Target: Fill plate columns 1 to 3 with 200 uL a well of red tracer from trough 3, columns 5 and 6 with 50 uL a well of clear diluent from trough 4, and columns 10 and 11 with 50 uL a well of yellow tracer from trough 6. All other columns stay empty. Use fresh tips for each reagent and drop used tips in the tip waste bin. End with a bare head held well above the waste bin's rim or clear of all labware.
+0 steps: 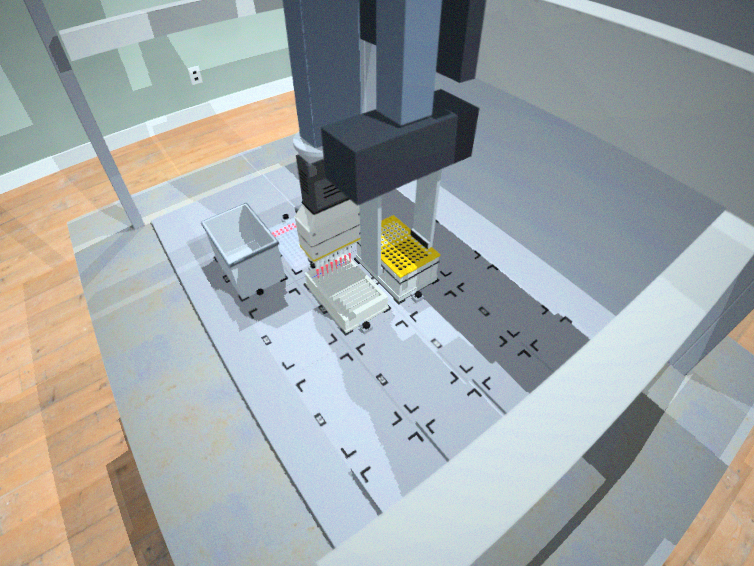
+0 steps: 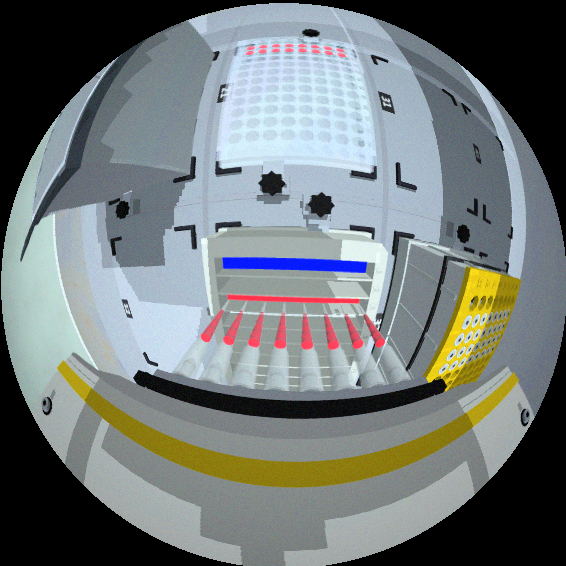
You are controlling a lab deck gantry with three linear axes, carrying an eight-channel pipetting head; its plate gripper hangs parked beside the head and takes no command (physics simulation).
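Observation:
The pipetting head (image 1: 329, 228) (image 2: 295, 448) carries eight tips (image 1: 333, 266) (image 2: 280, 332) with red liquid in their lower parts. Their narrow ends are at the red strip (image 2: 293, 299) in the trough block (image 1: 350, 318) (image 2: 206, 279); their exact depth is unclear. A blue strip (image 2: 294, 264) lies in another trough. The plate (image 1: 289, 244) (image 2: 248, 156) shows two adjacent red columns at its far end; its other visible wells look pale. The yellow tip rack (image 1: 431, 255) (image 2: 471, 279) has tips and empty holes. The parked gripper (image 1: 397, 258) hangs with fingers apart, holding nothing.
The grey waste bin (image 1: 258, 271) (image 2: 71, 161) stands left of the trough block, with its open rim higher than the plate. Black knobs (image 2: 271, 183) (image 2: 321, 204) stand between plate and troughs. The gantry's dark crossblock (image 1: 389, 146) hangs above the rack.

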